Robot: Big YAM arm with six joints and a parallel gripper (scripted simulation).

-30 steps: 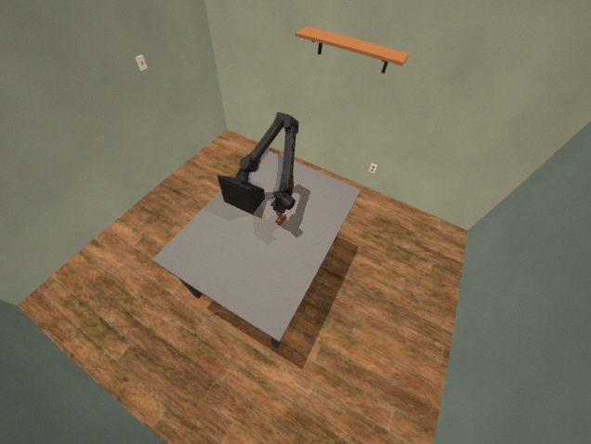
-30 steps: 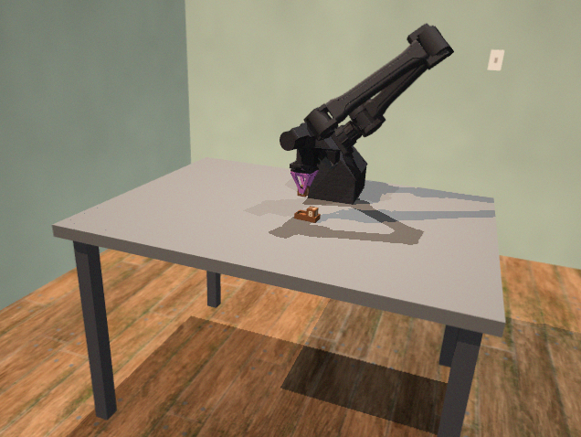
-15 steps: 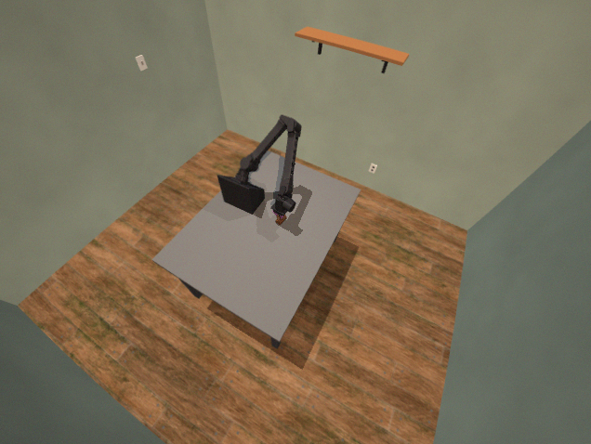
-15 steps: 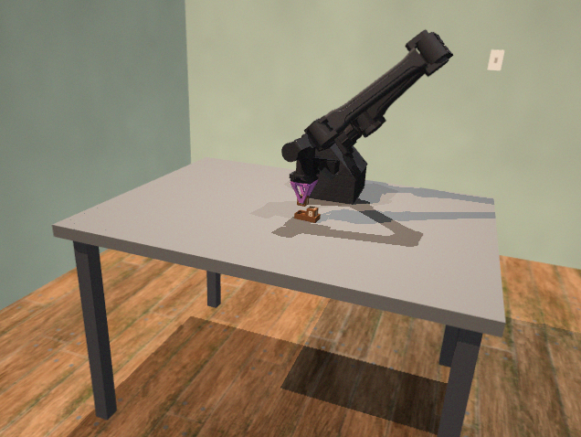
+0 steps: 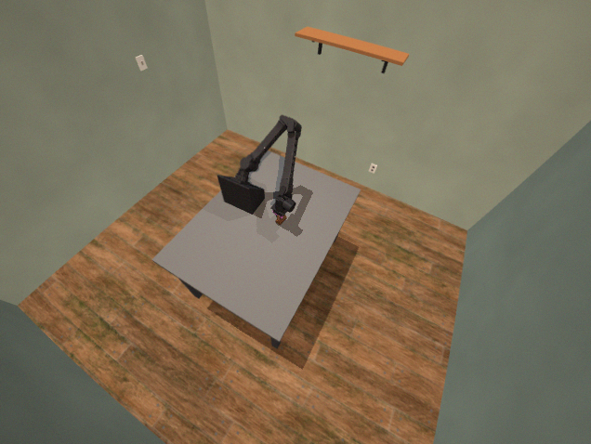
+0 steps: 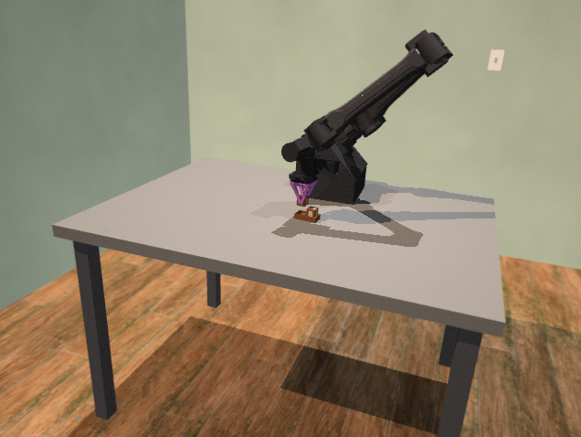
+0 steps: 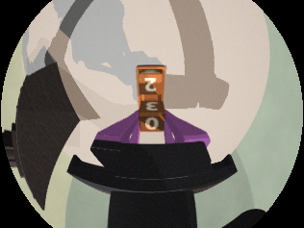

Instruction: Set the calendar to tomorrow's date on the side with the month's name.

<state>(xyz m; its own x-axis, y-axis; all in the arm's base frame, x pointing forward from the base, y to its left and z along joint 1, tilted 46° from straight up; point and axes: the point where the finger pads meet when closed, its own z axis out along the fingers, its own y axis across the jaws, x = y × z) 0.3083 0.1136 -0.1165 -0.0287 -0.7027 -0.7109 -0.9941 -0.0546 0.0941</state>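
The small brown calendar tray is 5 cm below my hand and 2 cm to the left of it.
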